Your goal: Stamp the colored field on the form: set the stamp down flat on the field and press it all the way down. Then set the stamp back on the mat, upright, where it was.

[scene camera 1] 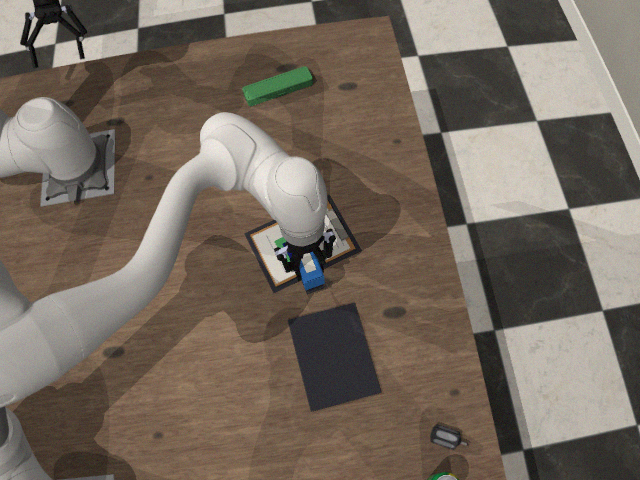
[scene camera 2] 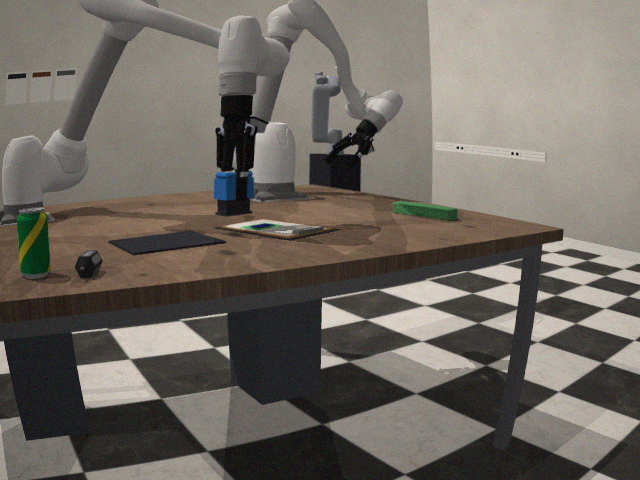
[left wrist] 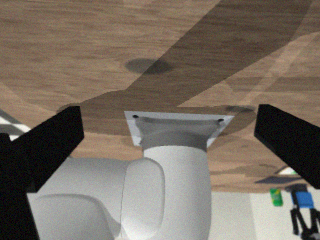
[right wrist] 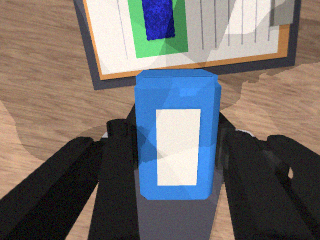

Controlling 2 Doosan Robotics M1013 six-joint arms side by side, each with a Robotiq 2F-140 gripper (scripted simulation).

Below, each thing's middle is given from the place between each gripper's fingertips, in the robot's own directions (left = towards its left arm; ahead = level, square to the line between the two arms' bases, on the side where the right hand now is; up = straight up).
Right now the blue stamp (scene camera 2: 225,184) is 2 cm below my right hand. From my right hand the other things lie so: dark mat (scene camera 1: 335,363) (19 cm to the right, 11 cm below, 3 cm ahead).
I see my left gripper (scene camera 2: 337,163) 770 mm to the left of the blue stamp, 670 mm short of it and 30 mm above it. Also, from my left hand: dark mat: 960 mm to the right, 700 mm ahead, 120 mm below.
